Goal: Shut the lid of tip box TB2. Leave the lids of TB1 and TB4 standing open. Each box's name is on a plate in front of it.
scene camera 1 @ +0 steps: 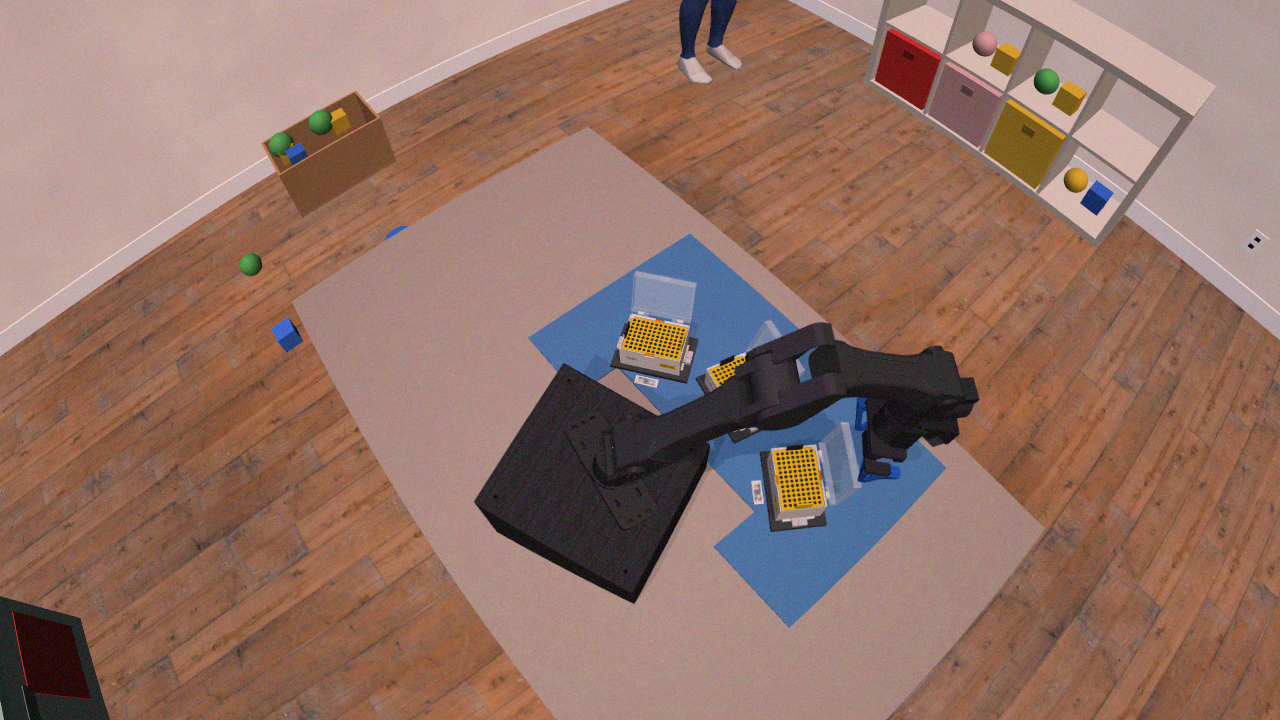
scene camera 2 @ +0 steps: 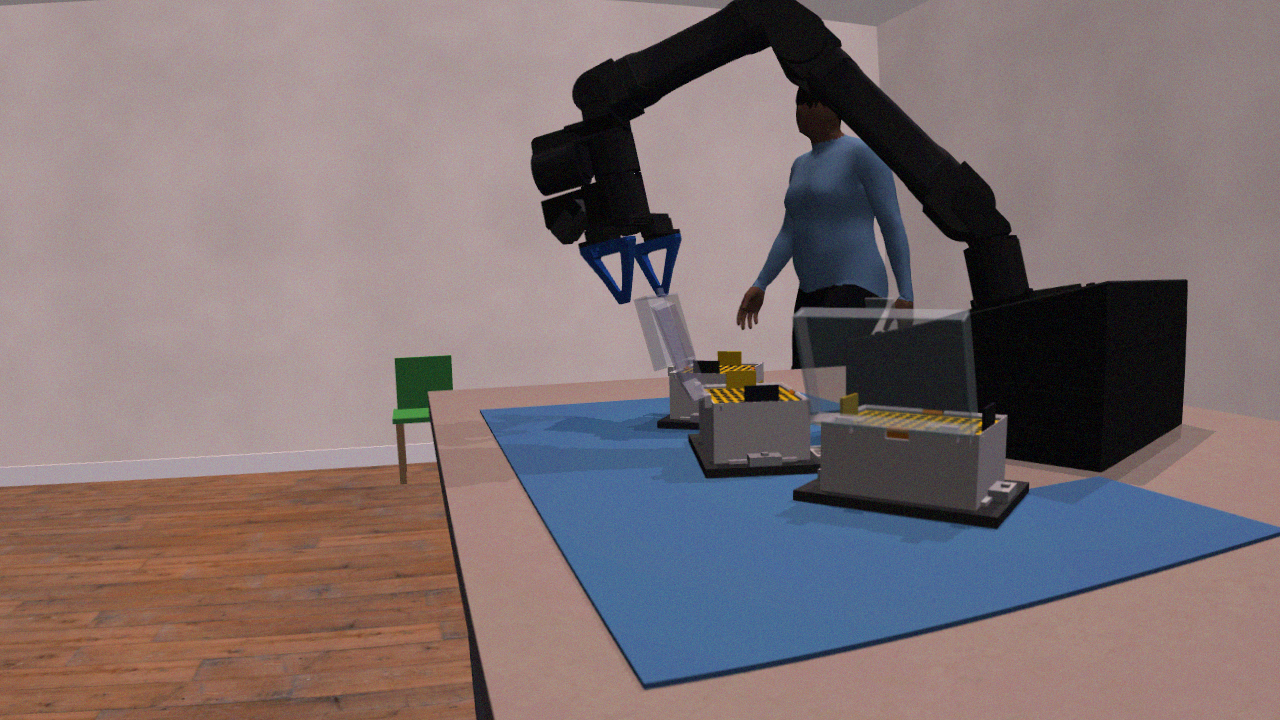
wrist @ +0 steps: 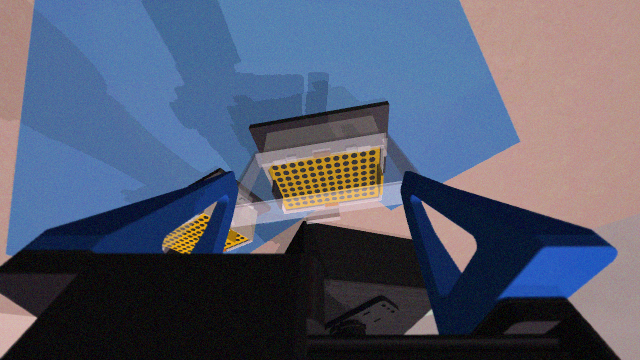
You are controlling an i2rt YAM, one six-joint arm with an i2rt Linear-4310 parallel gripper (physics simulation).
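Seen in the pictures: gripper, between the fingertips: (scene camera 1: 859,455) (scene camera 2: 644,299) (wrist: 319,180); arm's base, origin of its link: (scene camera 1: 610,470) (scene camera 2: 1004,311) (wrist: 346,323).
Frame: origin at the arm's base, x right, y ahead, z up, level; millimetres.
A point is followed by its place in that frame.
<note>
Three tip boxes with yellow racks stand on the blue mat, lids open; their name plates are too small to read. The lower-right box (scene camera 1: 796,479) (scene camera 2: 683,411) {x 130, y 333, z -110 mm} (wrist: 325,172) {x 211, y 346, z -6 mm} has its clear lid (scene camera 1: 839,465) {x 201, y 340, z -32 mm} (wrist: 265,210) {x 176, y 364, z 19 mm} upright. The middle box (scene camera 1: 726,368) {x -84, y 303, z -69 mm} (scene camera 2: 754,434) (wrist: 187,237) {x -46, y 319, z -70 mm} is partly hidden by the arm in scene camera 1. The upper-left box (scene camera 1: 655,340) (scene camera 2: 908,465) {x -252, y 251, z -92 mm} has its lid (scene camera 1: 664,297) {x -264, y 280, z -30 mm} (scene camera 2: 886,358) {x -274, y 281, z -13 mm} up. My gripper (scene camera 1: 871,443) {x 215, y 360, z 15 mm} (scene camera 2: 642,297) {x 215, y 360, z 15 mm} (wrist: 319,180) {x 215, y 360, z 15 mm} is open and empty, beside and above the lower-right box's lid; contact is unclear.
The blue mat (scene camera 1: 590,322) {x -355, y 156, z -127 mm} (scene camera 2: 680,582) {x -336, y 435, z -127 mm} (wrist: 400,50) {x 295, y 327, z -127 mm} lies on the table (scene camera 1: 492,232) {x -719, y 89, z -130 mm} (scene camera 2: 510,582) {x -309, y 529, z -130 mm}. The black base block (scene camera 1: 572,537) {x 67, y -110, z -1 mm} (scene camera 2: 1145,358) {x -141, y -72, z -40 mm} stands beside the boxes. The arm (scene camera 1: 787,376) {x 140, y 184, z 337 mm} (scene camera 2: 698,53) {x 170, y 295, z 307 mm} reaches over the middle box. A person (scene camera 2: 836,223) stands beyond the table.
</note>
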